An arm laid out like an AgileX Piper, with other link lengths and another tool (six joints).
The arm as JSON. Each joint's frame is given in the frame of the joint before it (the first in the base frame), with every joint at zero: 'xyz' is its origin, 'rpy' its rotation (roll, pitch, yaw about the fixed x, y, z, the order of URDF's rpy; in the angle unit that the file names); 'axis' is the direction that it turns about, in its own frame. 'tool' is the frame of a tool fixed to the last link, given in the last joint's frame.
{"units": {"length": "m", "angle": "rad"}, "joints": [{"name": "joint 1", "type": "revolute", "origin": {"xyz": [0.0, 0.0, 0.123], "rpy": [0.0, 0.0, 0.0]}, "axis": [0.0, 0.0, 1.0]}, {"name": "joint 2", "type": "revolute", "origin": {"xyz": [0.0, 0.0, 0.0], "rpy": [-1.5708, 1.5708, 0.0]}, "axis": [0.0, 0.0, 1.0]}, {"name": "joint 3", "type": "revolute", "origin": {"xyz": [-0.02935, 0.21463, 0.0], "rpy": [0.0, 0.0, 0.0]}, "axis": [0.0, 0.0, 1.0]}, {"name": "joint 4", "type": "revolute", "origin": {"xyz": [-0.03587, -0.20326, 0.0], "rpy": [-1.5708, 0.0, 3.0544]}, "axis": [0.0, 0.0, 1.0]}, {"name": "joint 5", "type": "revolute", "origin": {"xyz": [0.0, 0.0, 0.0], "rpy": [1.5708, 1.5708, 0.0]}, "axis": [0.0, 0.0, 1.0]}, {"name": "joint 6", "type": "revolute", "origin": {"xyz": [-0.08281, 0.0, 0.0], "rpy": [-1.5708, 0.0, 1.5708]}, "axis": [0.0, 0.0, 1.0]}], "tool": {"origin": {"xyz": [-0.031, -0.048, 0.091], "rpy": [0.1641, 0.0, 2.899]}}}
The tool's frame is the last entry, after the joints.
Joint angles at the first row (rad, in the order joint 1, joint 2, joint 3, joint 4, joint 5, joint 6):
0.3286 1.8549 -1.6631 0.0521 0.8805 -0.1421
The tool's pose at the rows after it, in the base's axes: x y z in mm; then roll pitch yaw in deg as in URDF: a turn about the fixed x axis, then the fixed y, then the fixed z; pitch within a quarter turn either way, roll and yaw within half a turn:
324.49 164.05 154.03 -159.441 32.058 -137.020
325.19 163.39 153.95 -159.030 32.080 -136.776
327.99 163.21 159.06 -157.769 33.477 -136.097
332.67 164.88 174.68 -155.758 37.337 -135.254
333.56 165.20 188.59 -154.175 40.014 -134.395
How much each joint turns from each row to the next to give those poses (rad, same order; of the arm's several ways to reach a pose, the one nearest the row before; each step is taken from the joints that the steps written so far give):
0.0000 0.0000 0.0000 -0.0046 -0.0018 0.0000
0.0000 0.0000 -0.0001 -0.0054 -0.0028 0.0000
0.0000 -0.0115 0.0000 -0.0066 -0.0183 0.0000
0.0000 -0.0342 0.0000 0.0000 -0.0392 0.0053
0.0000 -0.0333 0.0001 0.0000 -0.0182 0.0022

